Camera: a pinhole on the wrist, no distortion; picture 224 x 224 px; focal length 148.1 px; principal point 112.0 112.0 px. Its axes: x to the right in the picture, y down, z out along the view. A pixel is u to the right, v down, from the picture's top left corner.
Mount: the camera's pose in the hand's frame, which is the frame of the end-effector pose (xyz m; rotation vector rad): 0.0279 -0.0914 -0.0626 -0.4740 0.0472 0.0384
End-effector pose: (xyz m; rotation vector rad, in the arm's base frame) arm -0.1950 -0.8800 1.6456 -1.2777 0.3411 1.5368
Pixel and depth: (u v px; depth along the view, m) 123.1 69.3 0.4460
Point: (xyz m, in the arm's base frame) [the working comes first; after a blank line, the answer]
In the camera's frame: 0.0334 -0.1286 0.4460

-0.3930 -0.5428 1.7268
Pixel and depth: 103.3 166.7 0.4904
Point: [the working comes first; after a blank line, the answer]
In the camera's frame: -0.0288 0.1811 0.4904

-0.5951 -0.7738 1.6398
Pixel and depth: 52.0 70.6 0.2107
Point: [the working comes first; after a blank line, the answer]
In the camera's frame: -0.0854 -0.0589 0.2107

-0.2436 -0.7678 1.7642
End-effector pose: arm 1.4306 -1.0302 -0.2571 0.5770 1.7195 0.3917
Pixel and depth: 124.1 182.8 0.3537
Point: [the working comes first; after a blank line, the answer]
In the camera's frame: 0.0289 0.1691 0.3537

1.6264 -0.8220 -0.2239
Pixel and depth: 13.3 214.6 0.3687
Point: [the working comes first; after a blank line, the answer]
In the camera's frame: -0.2457 0.2554 0.3687

1.6720 -0.9176 0.0442
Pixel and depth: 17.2 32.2 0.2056
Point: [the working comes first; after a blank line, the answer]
In the camera's frame: -0.1316 -0.1108 0.2056

1.6013 -1.1719 -0.2784
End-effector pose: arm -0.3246 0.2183 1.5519 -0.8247 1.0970 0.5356
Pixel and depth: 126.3 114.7 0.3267
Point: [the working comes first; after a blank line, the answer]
In the camera's frame: 0.0315 0.0060 0.3267

-0.2204 0.4345 1.5146
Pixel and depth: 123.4 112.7 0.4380
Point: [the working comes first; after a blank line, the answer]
In the camera's frame: 0.0337 0.0021 0.4380

-0.1969 0.5434 1.5156
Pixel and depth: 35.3 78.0 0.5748
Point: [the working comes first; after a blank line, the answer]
In the camera's frame: -0.2977 -0.1320 0.5748

-0.1584 0.6698 1.8748
